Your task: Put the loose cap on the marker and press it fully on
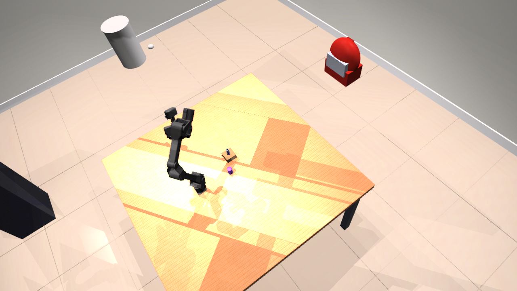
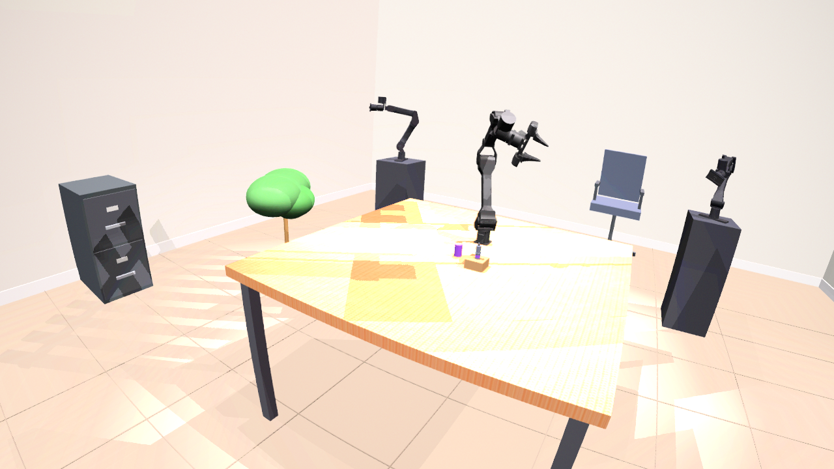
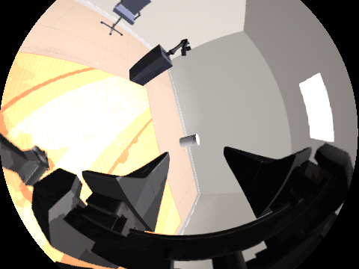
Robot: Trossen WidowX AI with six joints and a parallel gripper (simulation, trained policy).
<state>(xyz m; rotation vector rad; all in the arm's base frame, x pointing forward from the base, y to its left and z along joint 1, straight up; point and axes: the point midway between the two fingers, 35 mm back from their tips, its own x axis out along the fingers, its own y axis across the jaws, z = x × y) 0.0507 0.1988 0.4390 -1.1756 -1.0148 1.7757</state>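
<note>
The purple cap is 40 cm below my gripper tip, 25 cm to the right of it and 17 cm ahead of it. From my gripper tip the other things lie so: holder block: 41 cm below, 23 cm ahead, 15 cm to the right.
</note>
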